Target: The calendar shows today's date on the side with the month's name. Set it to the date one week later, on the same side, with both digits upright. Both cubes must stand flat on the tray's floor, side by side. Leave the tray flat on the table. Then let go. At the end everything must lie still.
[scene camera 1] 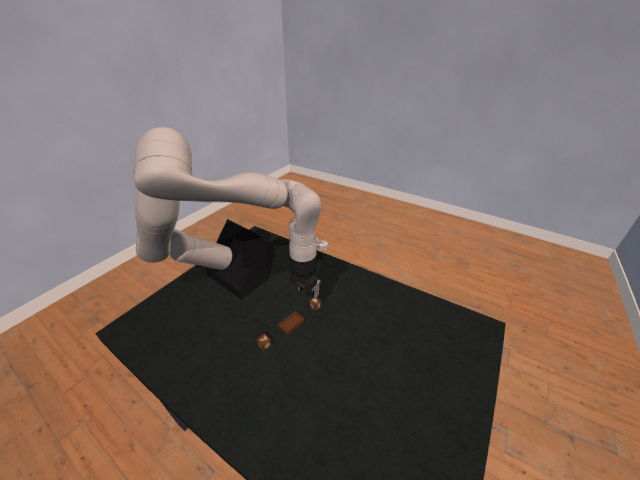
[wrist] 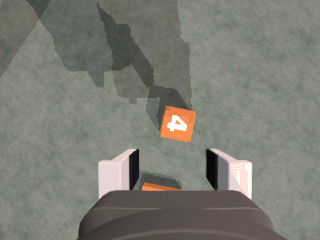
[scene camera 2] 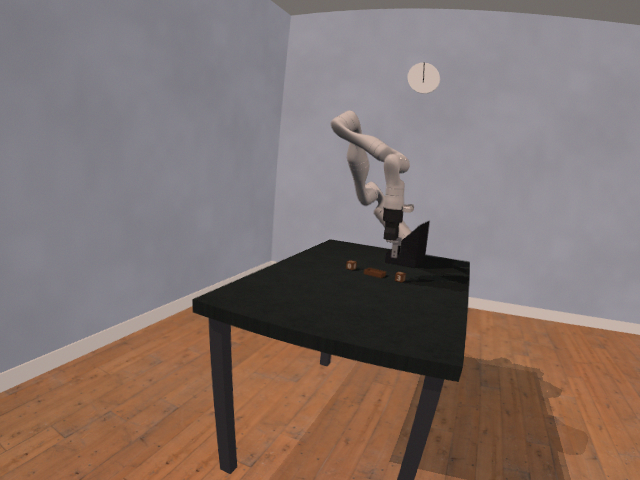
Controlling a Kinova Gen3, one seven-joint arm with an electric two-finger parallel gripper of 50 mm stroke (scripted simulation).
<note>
I see my gripper (scene camera 1: pixel 308 292).
My gripper shows as well in the wrist view (wrist: pixel 172 163).
</note>
